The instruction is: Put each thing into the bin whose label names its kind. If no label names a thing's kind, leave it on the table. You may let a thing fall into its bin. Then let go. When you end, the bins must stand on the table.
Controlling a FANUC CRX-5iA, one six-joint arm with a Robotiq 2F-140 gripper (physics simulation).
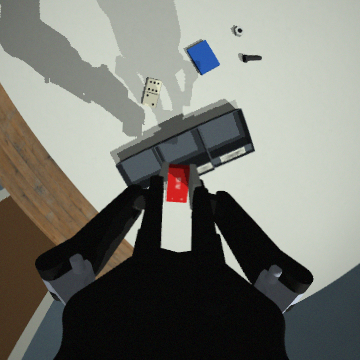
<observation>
The picture shows: the gripper, a red block and a dark bin row.
</observation>
